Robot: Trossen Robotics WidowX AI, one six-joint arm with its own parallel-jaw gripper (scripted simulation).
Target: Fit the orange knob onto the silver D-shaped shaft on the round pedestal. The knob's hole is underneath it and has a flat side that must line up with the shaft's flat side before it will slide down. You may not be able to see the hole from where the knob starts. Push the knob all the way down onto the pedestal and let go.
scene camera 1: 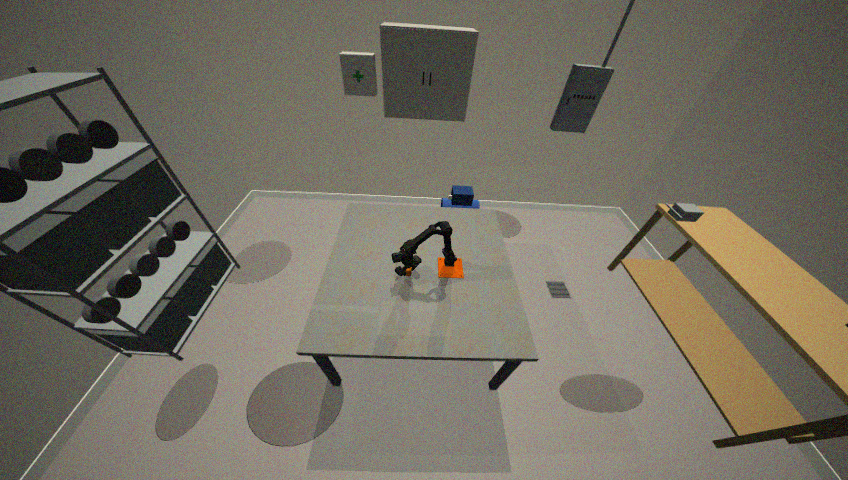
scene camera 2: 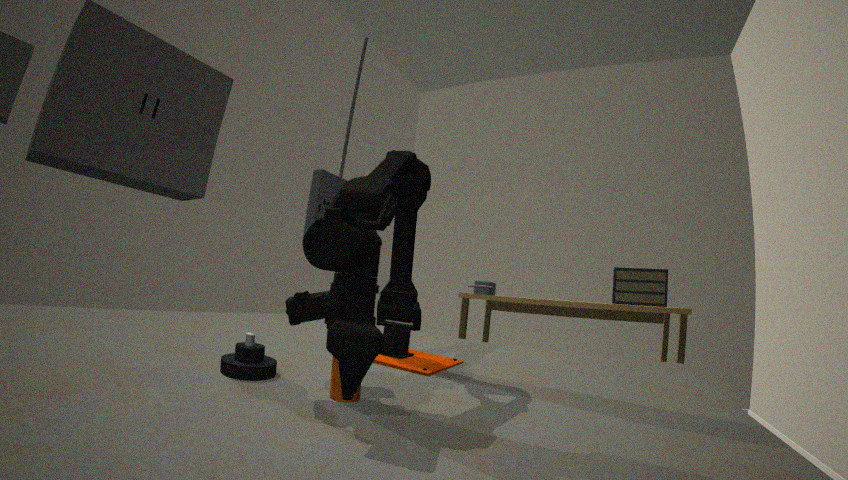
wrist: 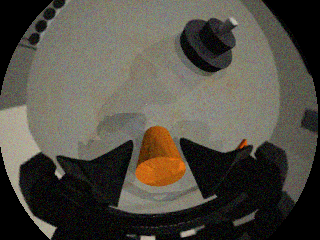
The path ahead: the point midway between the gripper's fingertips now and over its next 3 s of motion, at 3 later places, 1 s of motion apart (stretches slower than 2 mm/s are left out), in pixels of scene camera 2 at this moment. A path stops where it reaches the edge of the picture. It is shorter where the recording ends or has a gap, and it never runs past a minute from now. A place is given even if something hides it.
My gripper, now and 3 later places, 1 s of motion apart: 345,391; 342,356; 344,291; 287,302
